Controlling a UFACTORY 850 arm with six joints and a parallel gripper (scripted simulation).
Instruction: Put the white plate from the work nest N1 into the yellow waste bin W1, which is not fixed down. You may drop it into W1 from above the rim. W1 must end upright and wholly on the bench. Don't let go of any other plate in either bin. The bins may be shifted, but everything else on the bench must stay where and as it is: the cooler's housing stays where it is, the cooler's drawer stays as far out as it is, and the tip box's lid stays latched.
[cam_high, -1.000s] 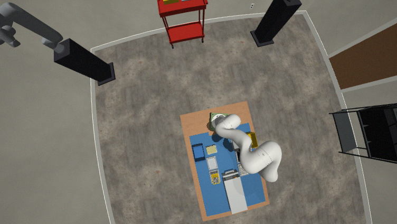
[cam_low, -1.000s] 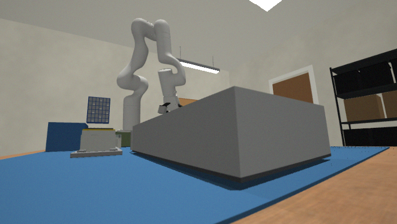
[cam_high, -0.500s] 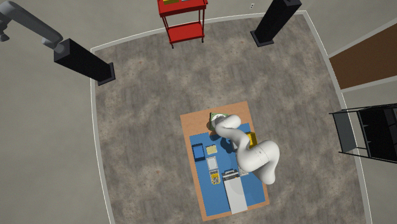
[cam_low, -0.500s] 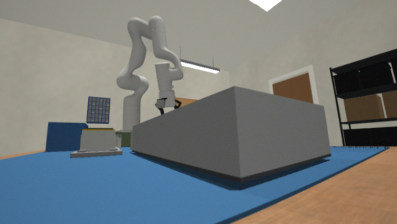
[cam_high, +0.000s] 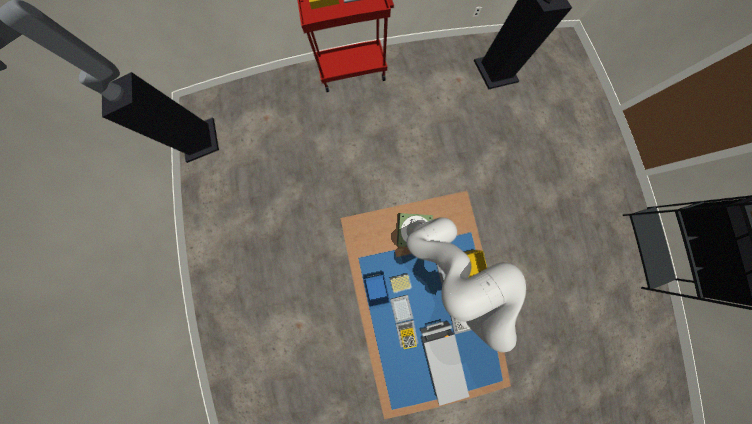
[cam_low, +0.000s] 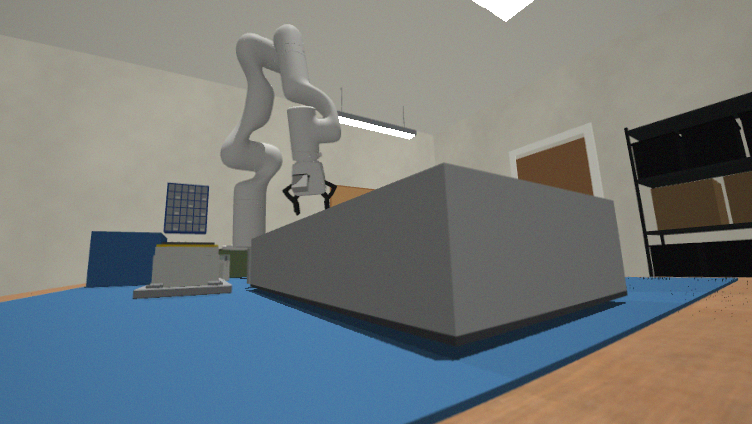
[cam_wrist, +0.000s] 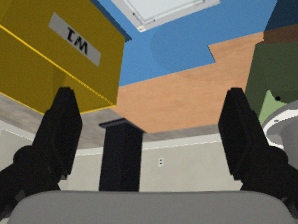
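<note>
The white plate is 330 mm ahead of my hand, 10 mm to the left of it and 190 mm below it. Also, from my hand: blue bin (80 mm behind, 450 mm to the right, 170 mm below); yellow waste bin W1 (10 mm behind, 190 mm to the left, 170 mm below); black plate (150 mm ahead, 40 mm to the left, 190 mm below).
</note>
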